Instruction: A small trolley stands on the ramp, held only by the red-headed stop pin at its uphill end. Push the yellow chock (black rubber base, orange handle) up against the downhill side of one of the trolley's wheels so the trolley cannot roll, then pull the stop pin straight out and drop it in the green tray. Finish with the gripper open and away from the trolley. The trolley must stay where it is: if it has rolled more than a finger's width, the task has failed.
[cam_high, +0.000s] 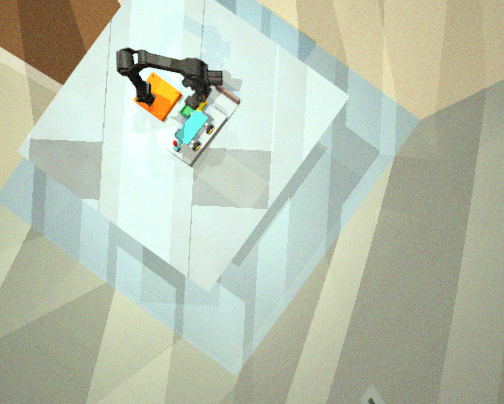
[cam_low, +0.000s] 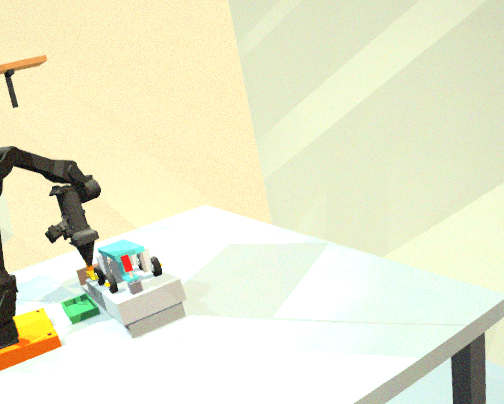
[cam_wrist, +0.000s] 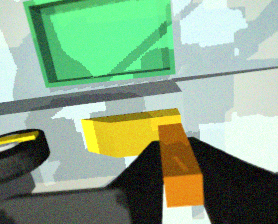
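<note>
The red-headed stop pin lies 10 mm ahead of my gripper tip, 270 mm to the right of it and 40 mm above it. Round my gripper tip: green tray (70 mm behind, 50 mm to the right, 100 mm below); then yellow chock (20 mm to the right, 10 mm below); then brown block (70 mm ahead, 110 mm to the left, 60 mm below).
</note>
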